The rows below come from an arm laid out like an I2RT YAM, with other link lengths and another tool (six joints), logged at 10 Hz.
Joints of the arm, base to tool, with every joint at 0 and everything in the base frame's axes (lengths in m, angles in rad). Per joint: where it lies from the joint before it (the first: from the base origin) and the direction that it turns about. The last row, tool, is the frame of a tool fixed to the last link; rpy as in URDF.
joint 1: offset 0 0 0.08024 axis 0 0 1
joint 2: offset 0.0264 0.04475 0.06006 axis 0 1 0
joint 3: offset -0.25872 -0.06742 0 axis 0 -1 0
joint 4: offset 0.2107 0.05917 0.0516 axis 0 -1 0
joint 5: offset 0.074 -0.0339 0.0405 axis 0 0 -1
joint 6: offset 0.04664 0 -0.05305 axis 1 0 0
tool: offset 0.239 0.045 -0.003 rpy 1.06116 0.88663 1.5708
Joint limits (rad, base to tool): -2.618..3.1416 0..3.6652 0..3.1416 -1.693..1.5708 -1.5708..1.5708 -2.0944..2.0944
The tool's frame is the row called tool.
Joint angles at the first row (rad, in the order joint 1, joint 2, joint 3, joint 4, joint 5, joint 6):
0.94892 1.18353 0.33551 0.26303 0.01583 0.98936
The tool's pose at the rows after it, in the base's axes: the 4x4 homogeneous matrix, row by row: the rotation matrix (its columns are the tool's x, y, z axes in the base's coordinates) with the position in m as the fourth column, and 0 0 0 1 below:
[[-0.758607, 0.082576, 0.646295, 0.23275], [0.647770, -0.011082, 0.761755, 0.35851], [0.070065, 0.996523, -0.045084, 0.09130], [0, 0, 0, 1]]
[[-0.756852, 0.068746, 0.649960, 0.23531], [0.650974, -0.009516, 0.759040, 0.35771], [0.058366, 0.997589, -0.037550, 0.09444], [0, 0, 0, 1]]
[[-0.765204, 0.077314, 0.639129, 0.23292], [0.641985, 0.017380, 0.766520, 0.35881], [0.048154, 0.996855, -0.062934, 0.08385], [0, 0, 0, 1]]
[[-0.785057, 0.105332, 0.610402, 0.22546], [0.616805, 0.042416, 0.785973, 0.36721], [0.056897, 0.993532, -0.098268, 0.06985], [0, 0, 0, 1]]
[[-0.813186, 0.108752, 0.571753, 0.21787], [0.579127, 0.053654, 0.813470, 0.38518], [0.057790, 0.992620, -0.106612, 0.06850], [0, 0, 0, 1]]
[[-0.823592, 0.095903, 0.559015, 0.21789], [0.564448, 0.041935, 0.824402, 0.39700], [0.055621, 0.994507, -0.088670, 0.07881], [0, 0, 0, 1]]
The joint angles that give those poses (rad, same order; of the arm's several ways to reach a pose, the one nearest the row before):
0.94895 1.17211 0.35762 0.26078 0.03531 0.99090
0.94891 1.16561 0.36145 0.25731 0.04520 0.98249
0.94894 1.19762 0.36412 0.26110 0.03797 0.96839
0.95351 1.26326 0.37863 0.27751 0.00745 0.96114
0.97678 1.32773 0.42364 0.28857 -0.01315 0.94817
0.99010 1.34413 0.46252 0.28403 -0.01470 0.94395

